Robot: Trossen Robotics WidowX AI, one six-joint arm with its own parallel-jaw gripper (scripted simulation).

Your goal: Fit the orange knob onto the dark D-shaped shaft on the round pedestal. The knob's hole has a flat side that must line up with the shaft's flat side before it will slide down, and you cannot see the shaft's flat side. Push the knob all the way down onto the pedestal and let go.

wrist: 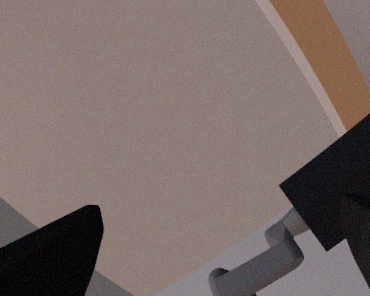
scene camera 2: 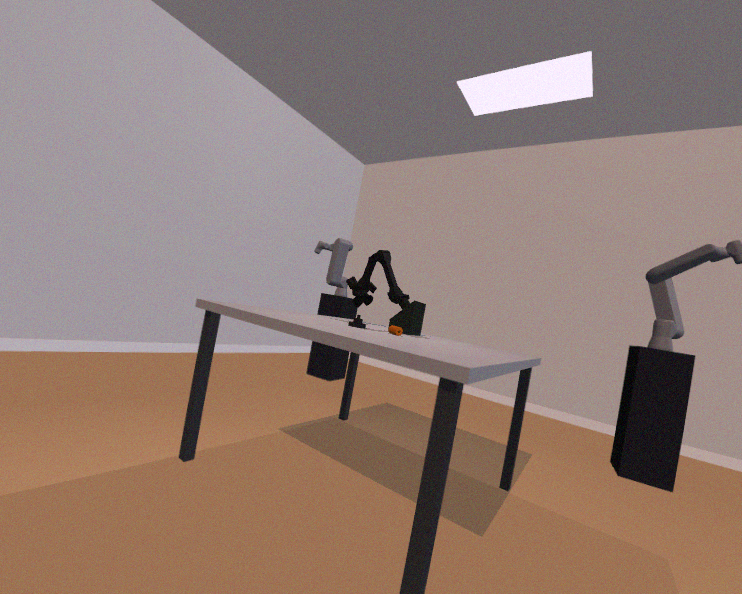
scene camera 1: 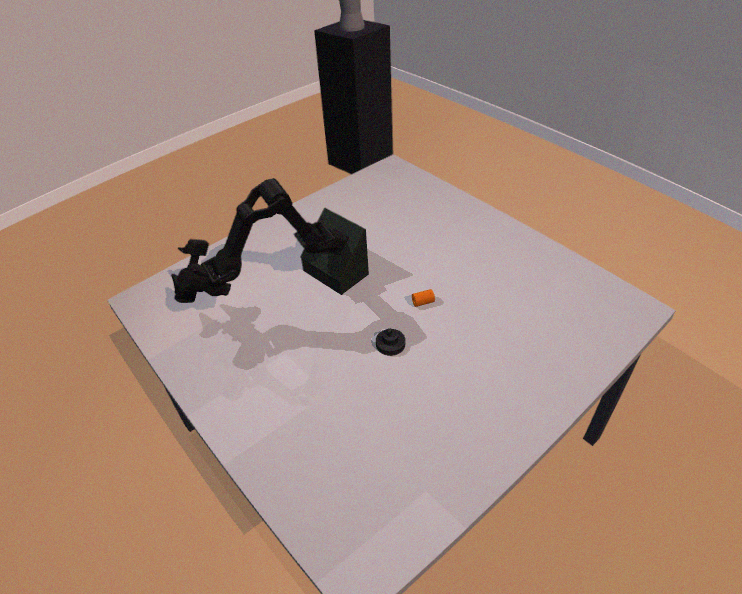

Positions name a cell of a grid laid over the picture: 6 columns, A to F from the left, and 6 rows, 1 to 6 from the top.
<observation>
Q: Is the gripper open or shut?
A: Open.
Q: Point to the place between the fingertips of the gripper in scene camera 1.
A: At B3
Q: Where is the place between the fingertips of the gripper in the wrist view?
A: D5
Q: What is the gripper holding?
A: Nothing.
</observation>
